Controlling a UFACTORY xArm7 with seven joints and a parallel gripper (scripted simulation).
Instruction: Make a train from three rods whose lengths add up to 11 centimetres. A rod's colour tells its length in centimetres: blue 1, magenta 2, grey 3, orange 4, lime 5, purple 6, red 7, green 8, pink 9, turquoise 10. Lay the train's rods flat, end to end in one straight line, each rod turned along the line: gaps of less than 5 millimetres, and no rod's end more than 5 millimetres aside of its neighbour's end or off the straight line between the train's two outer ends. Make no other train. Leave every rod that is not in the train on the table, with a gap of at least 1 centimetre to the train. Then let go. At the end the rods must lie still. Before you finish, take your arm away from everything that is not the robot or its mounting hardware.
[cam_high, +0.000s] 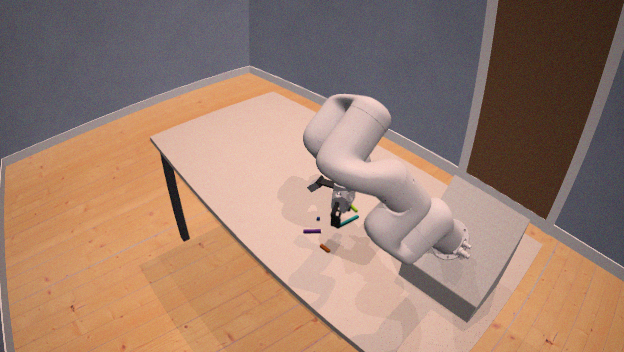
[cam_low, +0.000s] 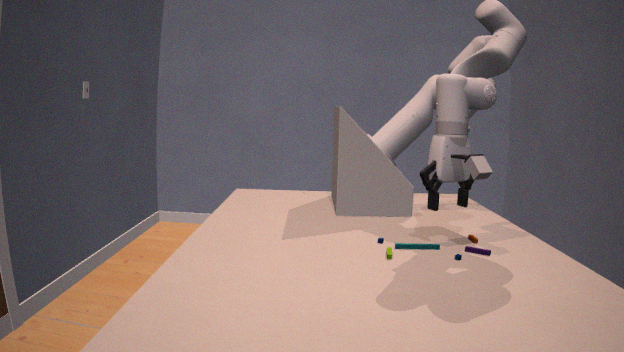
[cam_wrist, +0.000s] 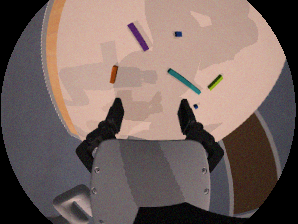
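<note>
Right now the orange rod is 9 cm below my hand, 8 cm to the left of it and 2 cm behind it. Round my hand: turquoise rod (9 cm below, 7 cm to the right, 3 cm ahead); then purple rod (9 cm below, 8 cm ahead, 6 cm to the left); then lime rod (14 cm to the right, 9 cm below, 8 cm ahead).
</note>
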